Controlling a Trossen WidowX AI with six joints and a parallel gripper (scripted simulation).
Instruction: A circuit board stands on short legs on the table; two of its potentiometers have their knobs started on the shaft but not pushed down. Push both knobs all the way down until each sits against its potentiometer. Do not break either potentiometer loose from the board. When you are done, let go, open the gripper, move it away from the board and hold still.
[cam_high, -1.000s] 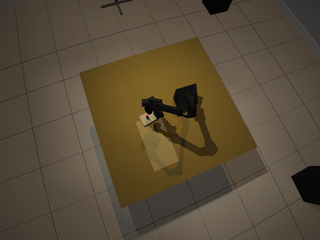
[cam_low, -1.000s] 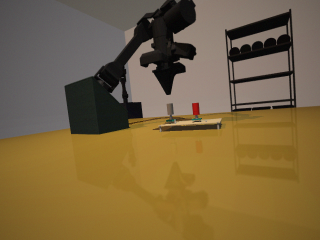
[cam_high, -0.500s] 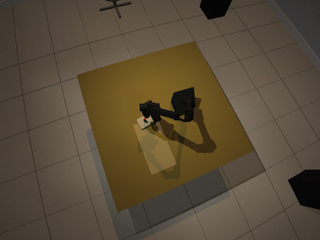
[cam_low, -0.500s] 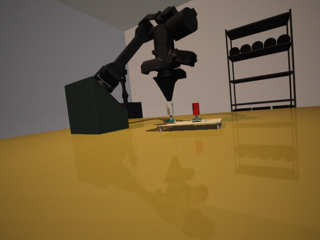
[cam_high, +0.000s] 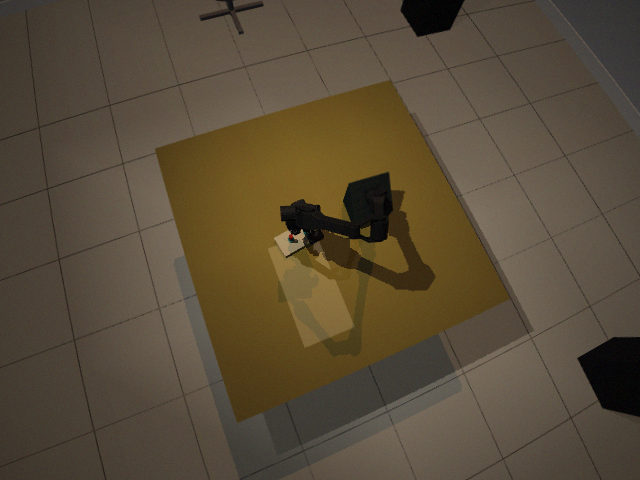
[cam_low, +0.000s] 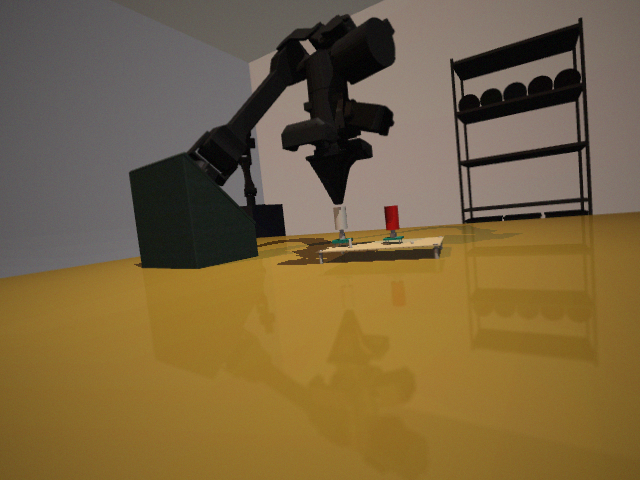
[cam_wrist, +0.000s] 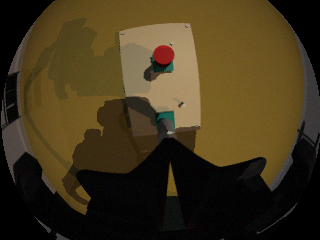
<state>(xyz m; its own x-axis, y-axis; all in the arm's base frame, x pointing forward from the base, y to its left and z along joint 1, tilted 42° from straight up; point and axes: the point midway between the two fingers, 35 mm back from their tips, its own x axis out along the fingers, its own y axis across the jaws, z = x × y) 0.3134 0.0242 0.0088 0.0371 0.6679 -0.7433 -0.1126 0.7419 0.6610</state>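
The white knob is 20 mm below my gripper tip. From my gripper tip the other things lie so: red knob (80 mm ahead, 30 mm below, 10 mm to the left).
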